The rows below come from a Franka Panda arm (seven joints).
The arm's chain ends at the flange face. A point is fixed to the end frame.
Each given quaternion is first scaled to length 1.
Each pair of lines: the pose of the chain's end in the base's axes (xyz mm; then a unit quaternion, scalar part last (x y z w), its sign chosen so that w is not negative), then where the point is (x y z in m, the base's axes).
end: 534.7 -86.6 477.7 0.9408 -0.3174 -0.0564 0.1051
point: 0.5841 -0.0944 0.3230
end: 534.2 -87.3 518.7 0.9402 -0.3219 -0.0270 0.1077
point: 0.5920 -0.0989 0.3672
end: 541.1 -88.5 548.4 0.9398 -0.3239 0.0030 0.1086
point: 0.6073 -0.1032 0.4006
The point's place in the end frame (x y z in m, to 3 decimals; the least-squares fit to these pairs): 0.050 -0.059 0.143
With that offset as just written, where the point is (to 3 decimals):
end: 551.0 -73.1 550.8 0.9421 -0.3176 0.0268 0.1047
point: 0.624 -0.088 0.406
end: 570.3 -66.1 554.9 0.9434 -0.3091 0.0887 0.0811
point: 0.662 -0.077 0.421
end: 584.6 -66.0 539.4 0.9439 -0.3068 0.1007 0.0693
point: 0.680 -0.074 0.408
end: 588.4 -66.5 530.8 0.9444 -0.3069 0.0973 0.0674
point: 0.683 -0.074 0.399
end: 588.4 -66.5 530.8 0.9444 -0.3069 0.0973 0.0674
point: 0.683 -0.074 0.399
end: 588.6 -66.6 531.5 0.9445 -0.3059 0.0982 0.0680
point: 0.684 -0.074 0.400
